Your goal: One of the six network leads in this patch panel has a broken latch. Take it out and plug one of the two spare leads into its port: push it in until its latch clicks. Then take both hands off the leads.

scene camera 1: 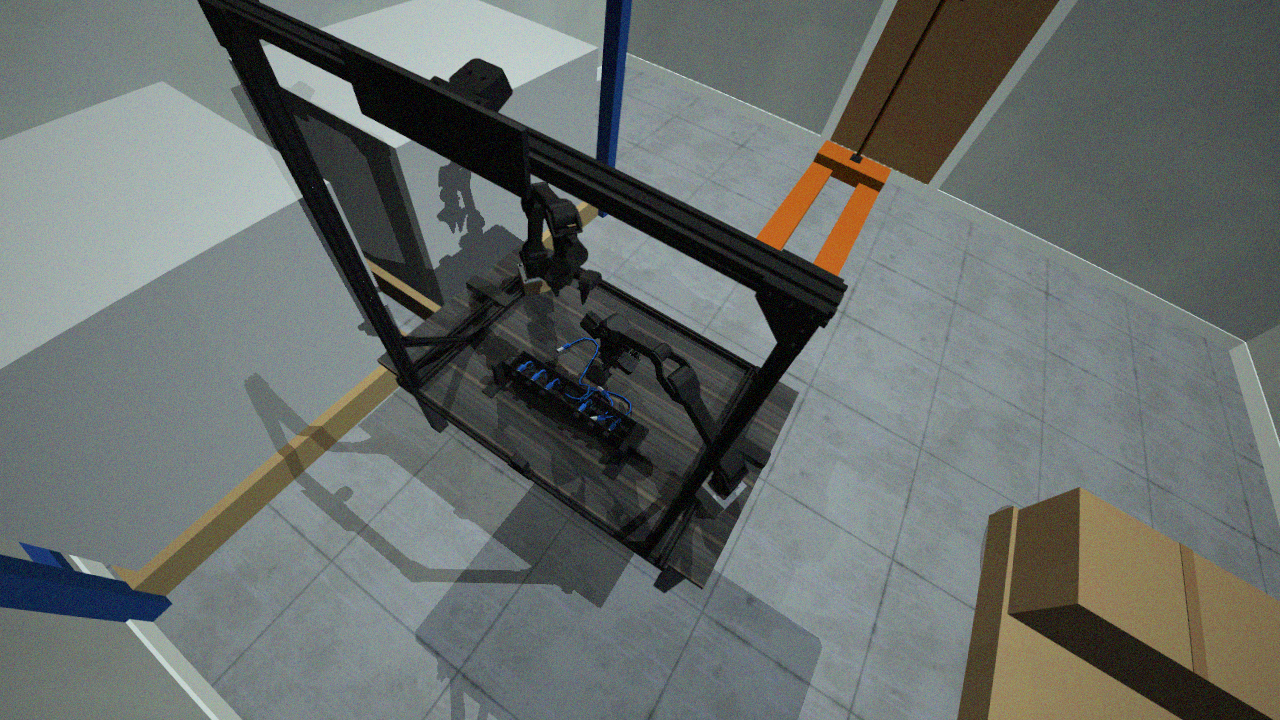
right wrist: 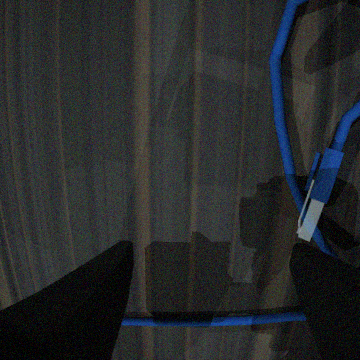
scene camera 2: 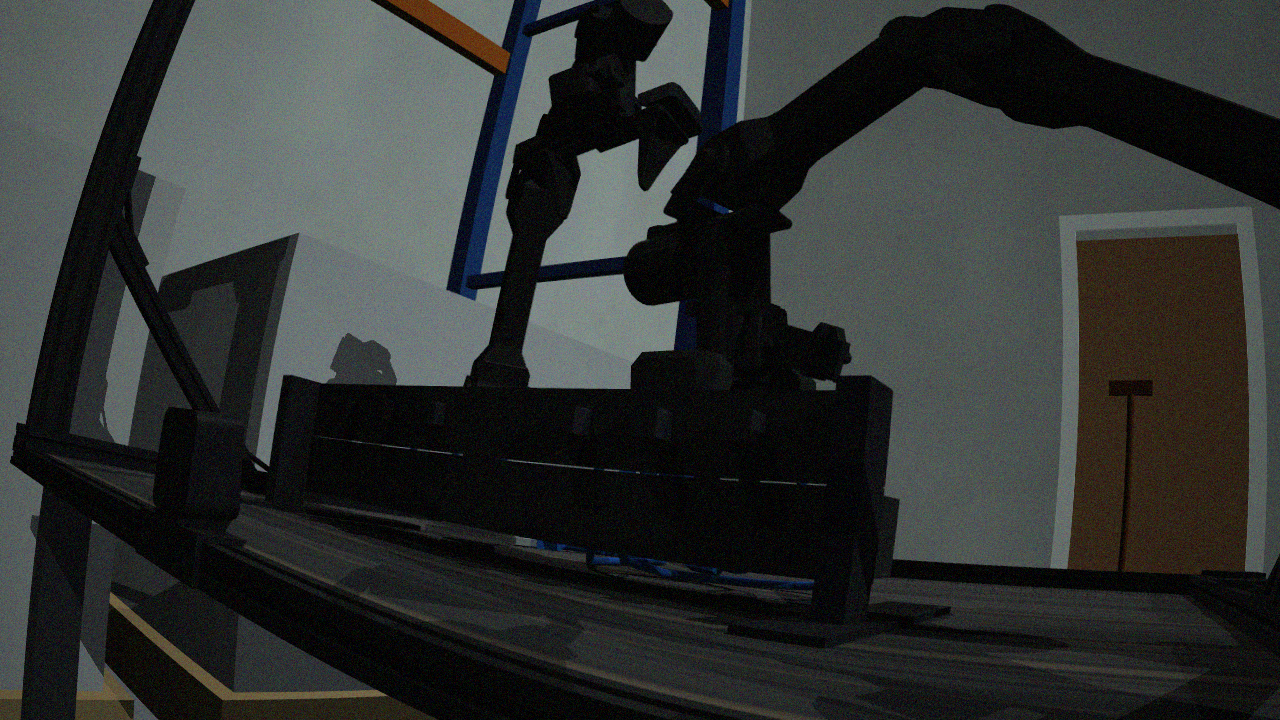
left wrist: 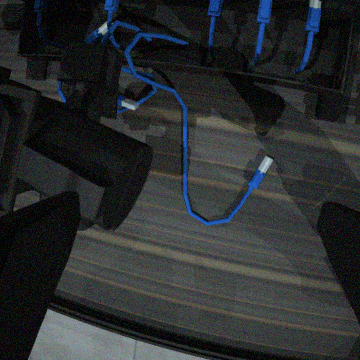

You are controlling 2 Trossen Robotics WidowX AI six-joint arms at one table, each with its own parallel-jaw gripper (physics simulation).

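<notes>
The black patch panel holds blue leads; one lead shows its pale plug end. A tilted plug shows at the panel. One spare plug lies on the wood, its cable looping back. Another plug lies near my right gripper, its latch visible in the right wrist view. My left gripper is open, high above the table. My right gripper is open above the table; a blue cable crosses below its fingers. Latch damage cannot be made out.
A black frame spans the table. My right arm reaches in beside the loose cables. In scene camera 2 the panel hides much of the table behind it. Cardboard boxes and an orange pallet truck stand away from the table.
</notes>
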